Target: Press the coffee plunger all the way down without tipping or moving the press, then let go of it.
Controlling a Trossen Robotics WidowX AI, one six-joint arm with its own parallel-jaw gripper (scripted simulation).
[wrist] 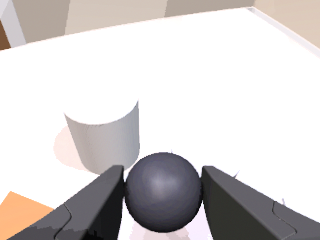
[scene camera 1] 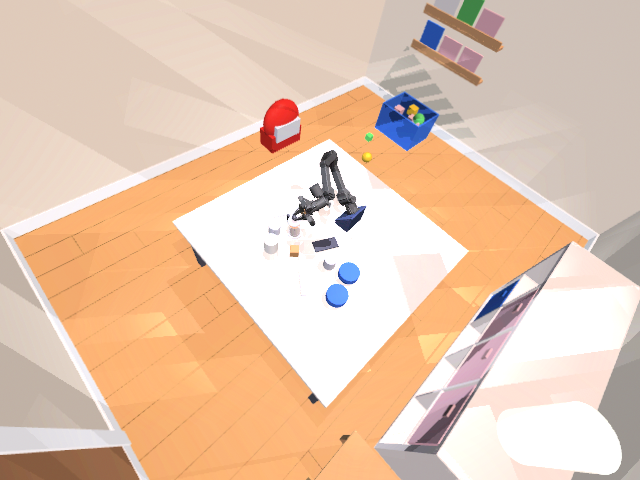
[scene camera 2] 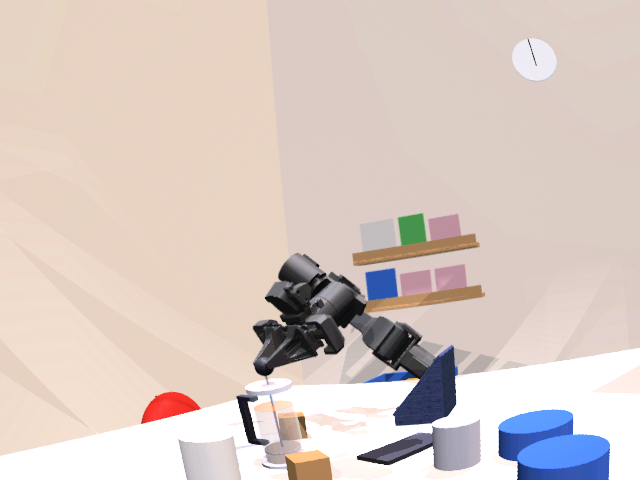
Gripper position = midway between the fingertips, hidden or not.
In view: the gripper [scene camera 2: 260,366], a glass coffee press [scene camera 2: 271,400] and a white cylinder [wrist: 101,109].
The gripper also shows in the wrist view [wrist: 162,175].
